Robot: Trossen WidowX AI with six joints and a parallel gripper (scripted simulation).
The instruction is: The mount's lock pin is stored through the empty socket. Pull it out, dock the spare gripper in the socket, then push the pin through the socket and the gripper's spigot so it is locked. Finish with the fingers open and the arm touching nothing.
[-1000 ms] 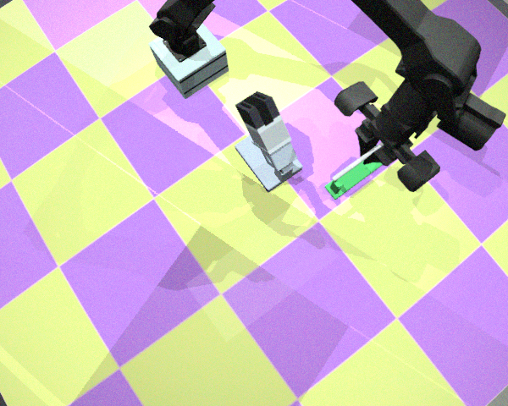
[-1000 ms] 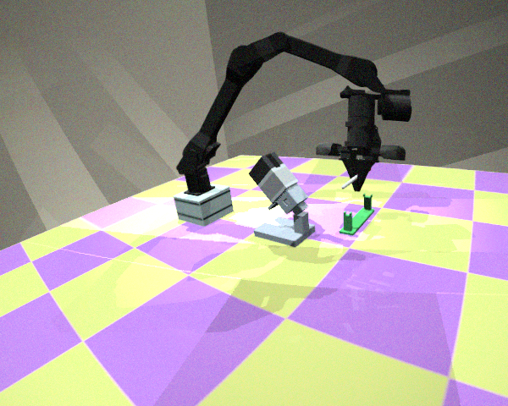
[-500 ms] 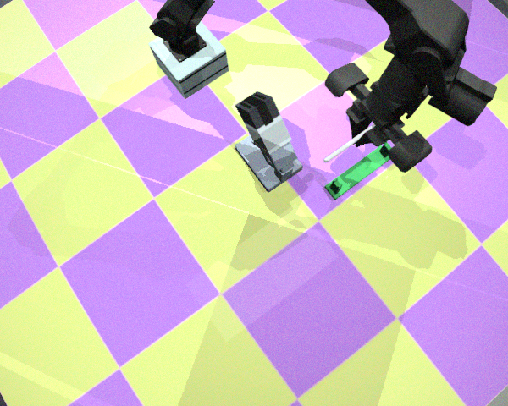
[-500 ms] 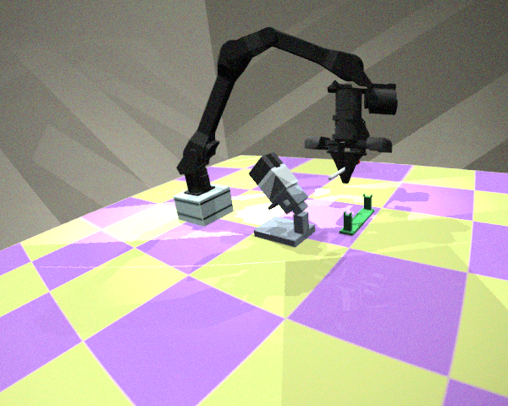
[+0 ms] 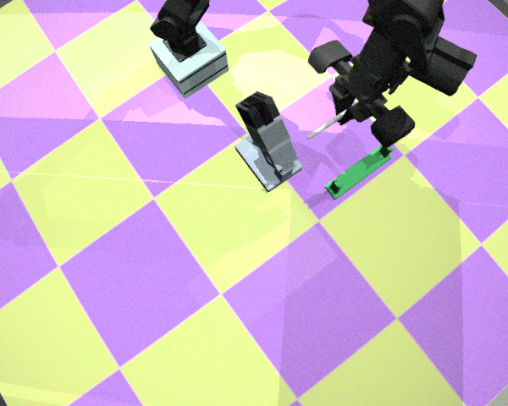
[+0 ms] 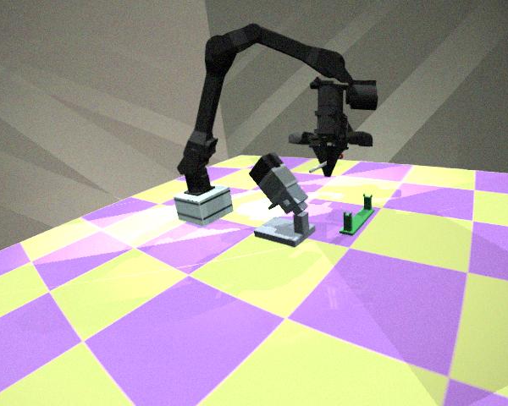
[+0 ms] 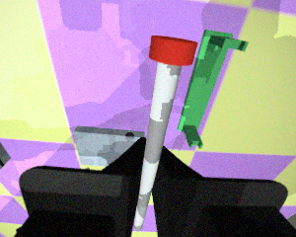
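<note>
The grey mount lies 110 mm to the right of my gripper tip, 50 mm below it and 40 mm behind it. Also, from my gripper tip: spare gripper (110 mm to the right, 60 mm behind, 20 mm above); green rack (80 mm below, 70 mm ahead, 10 mm to the left).
</note>
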